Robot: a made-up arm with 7 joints.
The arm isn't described. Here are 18 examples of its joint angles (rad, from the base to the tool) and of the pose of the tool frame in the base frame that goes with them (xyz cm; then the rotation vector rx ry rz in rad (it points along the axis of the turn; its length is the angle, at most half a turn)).
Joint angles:
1: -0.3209 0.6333 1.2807 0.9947 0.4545 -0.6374 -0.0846
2: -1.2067 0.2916 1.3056 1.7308 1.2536 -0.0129 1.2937
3: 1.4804 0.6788 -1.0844 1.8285 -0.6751 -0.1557 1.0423
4: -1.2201 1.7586 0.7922 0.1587 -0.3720 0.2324 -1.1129
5: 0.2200 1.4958 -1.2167 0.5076 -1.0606 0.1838 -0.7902
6: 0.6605 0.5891 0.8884 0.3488 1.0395 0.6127 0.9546
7: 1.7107 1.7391 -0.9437 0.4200 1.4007 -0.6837 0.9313
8: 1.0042 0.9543 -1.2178 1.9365 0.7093 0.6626 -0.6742
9: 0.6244 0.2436 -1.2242 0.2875 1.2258 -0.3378 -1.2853
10: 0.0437 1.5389 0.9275 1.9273 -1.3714 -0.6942 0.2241
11: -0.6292 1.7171 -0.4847 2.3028 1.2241 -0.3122 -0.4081
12: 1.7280 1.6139 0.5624 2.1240 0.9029 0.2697 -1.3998
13: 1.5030 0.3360 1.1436 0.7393 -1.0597 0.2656 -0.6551
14: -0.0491 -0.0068 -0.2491 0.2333 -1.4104 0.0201 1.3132
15: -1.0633 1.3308 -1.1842 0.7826 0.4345 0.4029 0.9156
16: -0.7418 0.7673 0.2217 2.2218 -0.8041 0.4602 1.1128
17: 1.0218 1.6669 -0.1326 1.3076 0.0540 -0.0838 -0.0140
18: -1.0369 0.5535 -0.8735 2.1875 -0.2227 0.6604 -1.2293
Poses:
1: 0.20 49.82 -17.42 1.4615 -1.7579 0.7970
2: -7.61 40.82 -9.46 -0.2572 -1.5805 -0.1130
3: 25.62 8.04 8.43 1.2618 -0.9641 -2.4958
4: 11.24 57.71 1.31 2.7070 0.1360 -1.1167
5: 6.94 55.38 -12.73 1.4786 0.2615 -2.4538
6: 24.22 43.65 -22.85 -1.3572 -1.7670 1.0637
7: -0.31 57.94 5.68 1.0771 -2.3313 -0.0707
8: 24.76 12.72 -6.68 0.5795 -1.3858 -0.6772
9: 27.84 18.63 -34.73 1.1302 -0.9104 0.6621
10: 12.55 27.89 17.91 -2.3535 0.0946 1.8231
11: 8.31 20.90 -15.08 -0.2724 -0.8687 -0.3410
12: -13.67 22.68 15.11 -0.3302 1.7197 -1.1921
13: 32.41 40.68 4.43 1.1492 -1.1801 1.3626
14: 3.12 12.45 -44.75 -0.8725 0.9103 -1.4761
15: -18.04 47.63 -17.24 -0.3110 1.6788 -0.4663
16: 12.03 22.04 -14.09 0.2745 -0.2332 -1.3948
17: 12.14 41.93 19.16 1.8844 -1.6868 -0.4444
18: -6.10 5.59 -18.03 0.6154 -0.7722 -0.5419
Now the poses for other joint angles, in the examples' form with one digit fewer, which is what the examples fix.
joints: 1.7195 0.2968 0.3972 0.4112 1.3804 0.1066 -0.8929
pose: 38.5 30.2 14.6 -1.048 -0.984 1.677
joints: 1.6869 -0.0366 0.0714 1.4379 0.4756 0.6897 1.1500
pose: 21.8 14.9 26.1 -1.132 -2.121 -1.563
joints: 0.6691 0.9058 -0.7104 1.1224 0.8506 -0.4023 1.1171
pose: 31.7 30.5 -13.9 -0.669 -1.450 -1.205
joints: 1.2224 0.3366 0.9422 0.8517 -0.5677 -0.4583 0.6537
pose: 32.0 40.0 -0.5 0.590 -2.215 -0.038
